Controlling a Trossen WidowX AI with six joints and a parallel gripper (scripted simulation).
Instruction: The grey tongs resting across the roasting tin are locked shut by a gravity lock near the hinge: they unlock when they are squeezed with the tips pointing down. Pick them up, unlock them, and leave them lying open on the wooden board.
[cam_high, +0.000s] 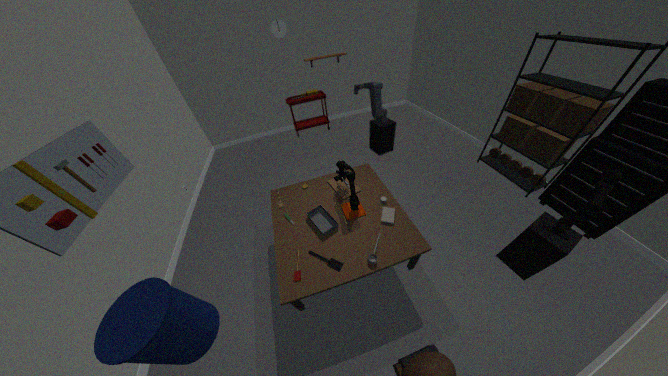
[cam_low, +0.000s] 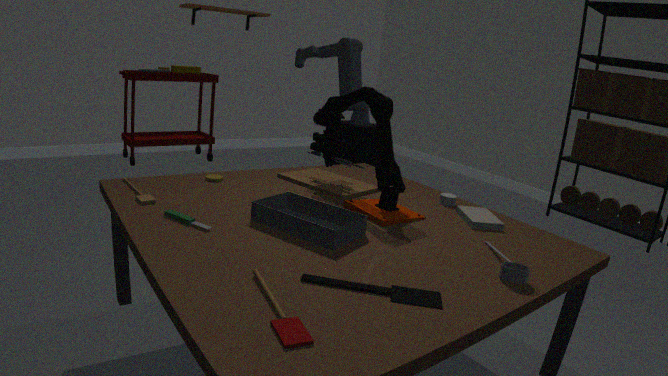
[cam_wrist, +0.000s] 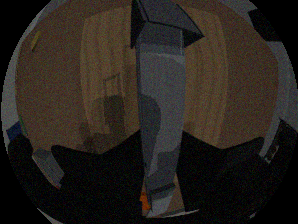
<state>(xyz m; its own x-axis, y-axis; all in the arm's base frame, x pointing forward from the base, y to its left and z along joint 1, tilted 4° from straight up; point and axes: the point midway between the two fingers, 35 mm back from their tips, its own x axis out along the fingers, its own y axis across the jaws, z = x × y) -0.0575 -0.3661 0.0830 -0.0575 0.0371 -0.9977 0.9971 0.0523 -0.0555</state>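
The wooden board lies 6 cm below my gripper tip. The rest, counted from my gripper tip: white block: 61 cm to the left, 17 cm behind, 6 cm below; green-handled tool: 70 cm ahead, 15 cm to the left, 6 cm below; roasting tin: 41 cm ahead, 34 cm to the left, 4 cm below.
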